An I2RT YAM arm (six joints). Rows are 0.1 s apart.
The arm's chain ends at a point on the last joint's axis. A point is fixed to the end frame.
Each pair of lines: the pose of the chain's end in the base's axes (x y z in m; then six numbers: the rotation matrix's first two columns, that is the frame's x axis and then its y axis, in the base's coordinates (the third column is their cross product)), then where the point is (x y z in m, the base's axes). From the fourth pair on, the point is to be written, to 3 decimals.
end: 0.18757, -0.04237, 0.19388, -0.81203, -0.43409, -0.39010, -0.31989, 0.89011, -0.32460
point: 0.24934 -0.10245 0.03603
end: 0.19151, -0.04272, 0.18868, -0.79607, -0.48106, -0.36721, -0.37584, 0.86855, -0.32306
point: 0.25270 -0.10066 0.02981
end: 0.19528, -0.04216, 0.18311, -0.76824, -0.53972, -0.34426, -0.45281, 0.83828, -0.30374
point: 0.25540 -0.09436 0.02186
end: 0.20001, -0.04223, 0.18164, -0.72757, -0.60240, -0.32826, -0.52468, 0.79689, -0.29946
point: 0.261 -0.090 0.020
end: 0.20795, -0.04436, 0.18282, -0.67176, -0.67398, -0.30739, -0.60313, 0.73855, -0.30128
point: 0.271 -0.089 0.020
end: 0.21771, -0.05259, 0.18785, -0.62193, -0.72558, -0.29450, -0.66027, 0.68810, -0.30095
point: 0.282 -0.094 0.025
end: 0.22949, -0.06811, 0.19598, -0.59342, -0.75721, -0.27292, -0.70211, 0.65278, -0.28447
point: 0.291 -0.107 0.032
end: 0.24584, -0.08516, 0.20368, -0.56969, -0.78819, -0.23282, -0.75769, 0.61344, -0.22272
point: 0.297 -0.120 0.035
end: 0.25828, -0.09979, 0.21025, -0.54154, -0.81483, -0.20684, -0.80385, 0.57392, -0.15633
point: 0.299 -0.129 0.037
